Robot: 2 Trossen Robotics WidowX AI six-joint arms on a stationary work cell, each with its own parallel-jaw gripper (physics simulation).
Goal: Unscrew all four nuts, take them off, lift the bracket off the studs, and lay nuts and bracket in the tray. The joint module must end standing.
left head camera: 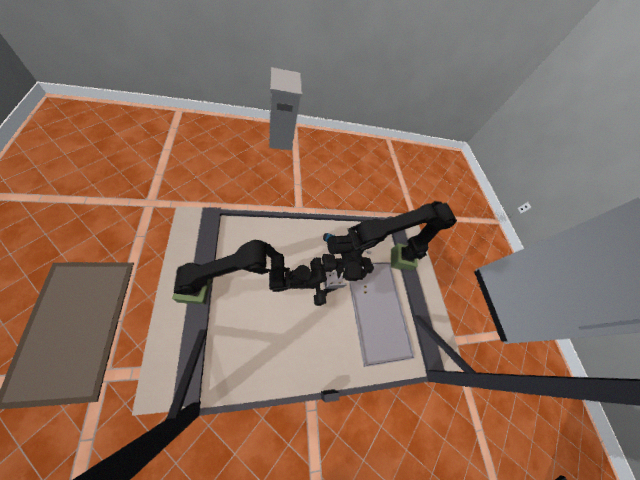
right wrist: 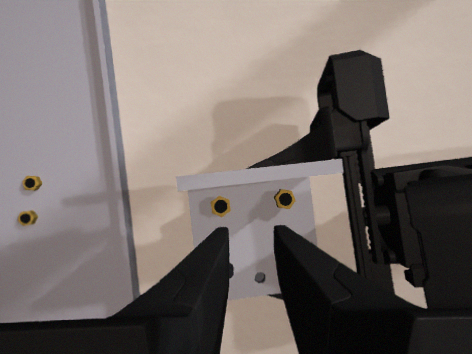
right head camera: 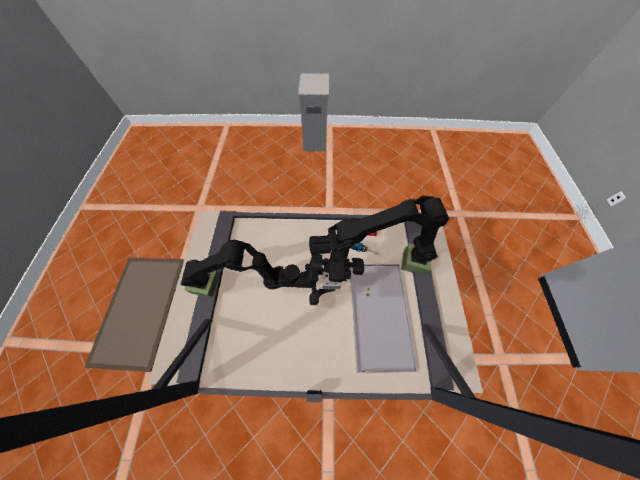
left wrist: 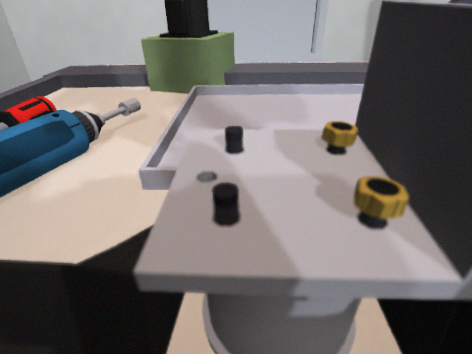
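Seen in the pictures: left gripper, fingertip midpoint: (left head camera: pixel 336 281) (right wrist: pixel 227 231) (left wrist: pixel 275 217); right gripper, fingertip midpoint: (left head camera: pixel 340 277) (right wrist: pixel 251 237); left arm's base, link origin: (left head camera: pixel 191 286) (right head camera: pixel 200 280); right arm's base, link origin: (left head camera: pixel 407 254) (right head camera: pixel 419 256) (left wrist: pixel 190 35).
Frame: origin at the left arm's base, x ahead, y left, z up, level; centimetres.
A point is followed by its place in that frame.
Note:
The bracket (left head camera: pixel 334 280) {z 0.4, x 52.3, y 8.9 cm} (right head camera: pixel 330 281) {z 0.4, x 52.2, y 8.7 cm} (left wrist: pixel 290 245) {z 0.3, x 49.7, y 9.1 cm} (right wrist: pixel 252 250) {z 0.4, x 52.5, y 10.2 cm} sits over the grey joint module (left wrist: pixel 280 322) {z -2.4, x 49.5, y 9.1 cm}, its flange upright. Two gold nuts, one (left wrist: pixel 339 138) {z 1.1, x 53.9, y 7.8 cm} (right wrist: pixel 276 199) {z 1.2, x 51.4, y 7.2 cm} and another (left wrist: pixel 380 206) (right wrist: pixel 220 214), are on studs beside the flange; two other studs, one (left wrist: pixel 234 140) {z 0.9, x 53.5, y 11.2 cm} and another (left wrist: pixel 226 205) {z 0.9, x 50.1, y 10.6 cm}, are bare. Two more nuts, one (right wrist: pixel 38 183) {z -5.4, x 67.7, y 7.3 cm} and another (right wrist: pixel 33 218) {z -5.4, x 67.8, y 9.8 cm}, lie in the tray (left head camera: pixel 385 330) {z -5.9, x 76.8, y -7.9 cm} (right head camera: pixel 385 335) {z -5.9, x 76.6, y -7.3 cm} (left wrist: pixel 280 107) {z -5.9, x 77.4, y 11.3 cm} (right wrist: pixel 50 75) {z -5.9, x 67.7, y -0.8 cm}. My left gripper is shut on the joint module, fingertips mostly hidden under the bracket. My right gripper (right wrist: pixel 251 237) {z 5.7, x 53.2, y 8.5 cm} is slightly open and empty above the bracket.
A blue driver (left head camera: pixel 327 237) {z -2.5, x 49.3, y 29.9 cm} (right head camera: pixel 357 246) {z -2.5, x 61.6, y 27.5 cm} (left wrist: pixel 45 145) {z -3.6, x 59.7, y 26.8 cm} and a red tool (right head camera: pixel 372 233) {z -4.0, x 68.1, y 36.1 cm} (left wrist: pixel 32 110) {z -4.0, x 67.3, y 35.8 cm} lie behind the tray. My right arm reaches over the bracket and partly covers it in the head views. Dark rails (left head camera: pixel 310 214) {z -4.2, x 40.8, y 42.0 cm} (right head camera: pixel 320 213) {z -4.1, x 42.3, y 42.4 cm} edge the table.

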